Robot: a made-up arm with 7 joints. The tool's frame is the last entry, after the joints.
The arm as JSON. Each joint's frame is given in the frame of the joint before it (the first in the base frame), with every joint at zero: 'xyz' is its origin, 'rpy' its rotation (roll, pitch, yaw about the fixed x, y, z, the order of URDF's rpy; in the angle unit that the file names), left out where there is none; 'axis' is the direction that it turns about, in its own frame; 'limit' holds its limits. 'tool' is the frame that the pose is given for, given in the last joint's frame.
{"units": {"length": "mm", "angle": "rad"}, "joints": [
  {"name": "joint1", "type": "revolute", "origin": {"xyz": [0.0, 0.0, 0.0], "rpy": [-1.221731, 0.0, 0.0]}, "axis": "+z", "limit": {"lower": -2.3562, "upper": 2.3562}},
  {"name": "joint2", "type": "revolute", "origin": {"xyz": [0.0, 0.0, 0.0], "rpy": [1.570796, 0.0, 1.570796]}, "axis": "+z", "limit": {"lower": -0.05, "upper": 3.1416}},
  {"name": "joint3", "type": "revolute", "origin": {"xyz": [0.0, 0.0, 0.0], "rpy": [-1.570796, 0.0, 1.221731]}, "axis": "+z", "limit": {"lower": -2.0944, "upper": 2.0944}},
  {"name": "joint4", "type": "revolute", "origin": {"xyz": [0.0, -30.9, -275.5], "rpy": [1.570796, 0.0, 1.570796]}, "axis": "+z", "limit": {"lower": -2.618, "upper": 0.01}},
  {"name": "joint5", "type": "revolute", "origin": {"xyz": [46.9, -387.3, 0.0], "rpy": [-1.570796, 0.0, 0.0]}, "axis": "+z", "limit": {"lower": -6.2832, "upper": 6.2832}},
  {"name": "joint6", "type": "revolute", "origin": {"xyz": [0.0, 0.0, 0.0], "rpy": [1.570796, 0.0, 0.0]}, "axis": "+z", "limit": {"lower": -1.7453, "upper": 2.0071}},
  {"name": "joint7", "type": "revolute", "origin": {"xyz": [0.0, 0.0, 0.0], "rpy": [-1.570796, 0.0, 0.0]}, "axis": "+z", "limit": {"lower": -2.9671, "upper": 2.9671}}
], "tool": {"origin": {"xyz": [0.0, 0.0, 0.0], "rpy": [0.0, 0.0, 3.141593]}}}
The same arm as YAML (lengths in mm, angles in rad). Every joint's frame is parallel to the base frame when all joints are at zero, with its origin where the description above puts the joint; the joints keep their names.
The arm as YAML. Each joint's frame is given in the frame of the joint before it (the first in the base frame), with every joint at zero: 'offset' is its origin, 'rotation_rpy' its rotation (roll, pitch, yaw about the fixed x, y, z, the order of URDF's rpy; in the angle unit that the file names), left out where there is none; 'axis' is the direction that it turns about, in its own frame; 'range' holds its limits. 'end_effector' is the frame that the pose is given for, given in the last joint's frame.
length_unit: mm
angle_unit: rad
chain:
  - id: joint1
    offset: [0.0, 0.0, 0.0]
    axis: [0.0, 0.9397, 0.342]
    range: [-2.3562, 2.3562]
  - id: joint2
    offset: [0.0, 0.0, 0.0]
    axis: [1.0, 0.0, 0.0]
    range: [-0.05, 3.1416]
  - id: joint3
    offset: [0.0, 0.0, 0.0]
    axis: [0.0, 0.0, 1.0]
    range: [-2.0944, 2.0944]
  - id: joint4
    offset: [30.9, 0.0, -275.5]
    axis: [0.0, 1.0, 0.0]
    range: [-2.618, 0.01]
  - id: joint5
    offset: [-46.9, 0.0, -387.3]
    axis: [0.0, 0.0, 1.0]
    range: [-6.2832, 6.2832]
  - id: joint6
    offset: [0.0, 0.0, 0.0]
    axis: [0.0, 1.0, 0.0]
    range: [-1.7453, 2.0071]
  - id: joint7
    offset: [0.0, 0.0, 0.0]
    axis: [0.0, 0.0, 1.0]
    range: [-2.9671, 2.9671]
end_effector:
  offset: [0.0, 0.0, 0.0]
  rotation_rpy: [0.0, 0.0, 0.0]

